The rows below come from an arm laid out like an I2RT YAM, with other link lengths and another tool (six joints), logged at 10 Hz.
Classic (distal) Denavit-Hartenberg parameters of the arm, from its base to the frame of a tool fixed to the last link. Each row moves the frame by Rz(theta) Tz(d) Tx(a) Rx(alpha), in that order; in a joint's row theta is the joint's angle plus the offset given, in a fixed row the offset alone. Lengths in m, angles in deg.
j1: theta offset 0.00  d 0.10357  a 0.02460  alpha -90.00
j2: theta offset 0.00  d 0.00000  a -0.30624  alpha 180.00
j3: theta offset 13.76  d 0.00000  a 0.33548  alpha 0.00
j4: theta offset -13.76  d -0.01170  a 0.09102  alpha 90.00
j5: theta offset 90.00  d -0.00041  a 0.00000  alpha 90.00
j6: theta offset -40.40  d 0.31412  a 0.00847  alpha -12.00
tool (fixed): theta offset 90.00  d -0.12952  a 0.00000  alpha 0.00
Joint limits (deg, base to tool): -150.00..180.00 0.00..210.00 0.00..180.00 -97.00..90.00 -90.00..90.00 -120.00..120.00
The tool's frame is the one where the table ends.
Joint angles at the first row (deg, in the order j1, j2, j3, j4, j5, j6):
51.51, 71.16, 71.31, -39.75, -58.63, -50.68
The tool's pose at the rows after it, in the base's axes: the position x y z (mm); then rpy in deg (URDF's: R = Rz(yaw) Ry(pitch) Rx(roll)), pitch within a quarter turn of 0, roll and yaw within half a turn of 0:
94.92 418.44 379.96 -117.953 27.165 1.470
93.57 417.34 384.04 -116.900 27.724 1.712
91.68 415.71 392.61 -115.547 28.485 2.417
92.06 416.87 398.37 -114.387 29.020 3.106
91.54 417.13 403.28 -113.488 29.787 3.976
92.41 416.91 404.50 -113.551 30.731 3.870
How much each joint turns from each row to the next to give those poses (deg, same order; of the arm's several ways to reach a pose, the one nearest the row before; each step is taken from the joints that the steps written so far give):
0.00, -0.27, -0.44, 2.34, -0.37, 1.97
0.00, -0.91, -0.98, 2.05, -0.42, 1.90
-0.07, -0.77, -0.33, 1.78, -0.87, 2.08
-0.04, -0.07, -0.13, 1.92, -0.72, 1.66
-0.07, 0.00, -0.07, 1.40, -0.99, 1.44
-0.17, 0.00, -0.08, 0.39, -0.41, 1.12

